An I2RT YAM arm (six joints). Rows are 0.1 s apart.
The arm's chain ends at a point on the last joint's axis. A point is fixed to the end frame.
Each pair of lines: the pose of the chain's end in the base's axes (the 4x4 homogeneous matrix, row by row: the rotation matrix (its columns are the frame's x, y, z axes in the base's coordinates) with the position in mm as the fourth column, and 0 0 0 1 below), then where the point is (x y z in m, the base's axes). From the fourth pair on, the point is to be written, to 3 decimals.
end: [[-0.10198 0.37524 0.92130 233.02], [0.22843 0.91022 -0.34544 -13.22], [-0.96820 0.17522 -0.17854 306.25], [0 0 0 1]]
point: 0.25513 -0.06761 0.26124
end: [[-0.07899 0.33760 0.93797 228.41], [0.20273 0.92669 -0.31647 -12.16], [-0.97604 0.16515 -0.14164 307.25], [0 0 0 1]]
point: 0.25382 -0.06674 0.26425
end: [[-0.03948 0.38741 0.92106 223.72], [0.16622 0.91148 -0.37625 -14.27], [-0.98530 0.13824 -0.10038 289.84], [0 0 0 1]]
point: 0.24703 -0.07198 0.24984
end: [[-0.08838 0.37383 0.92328 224.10], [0.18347 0.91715 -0.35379 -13.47], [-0.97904 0.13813 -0.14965 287.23], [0 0 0 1]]
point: 0.247 -0.070 0.245
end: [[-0.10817 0.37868 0.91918 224.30], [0.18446 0.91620 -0.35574 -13.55], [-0.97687 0.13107 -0.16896 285.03], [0 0 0 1]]
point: 0.246 -0.070 0.242
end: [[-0.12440 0.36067 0.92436 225.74], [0.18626 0.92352 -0.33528 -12.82], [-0.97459 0.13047 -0.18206 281.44], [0 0 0 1]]
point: 0.248 -0.069 0.238
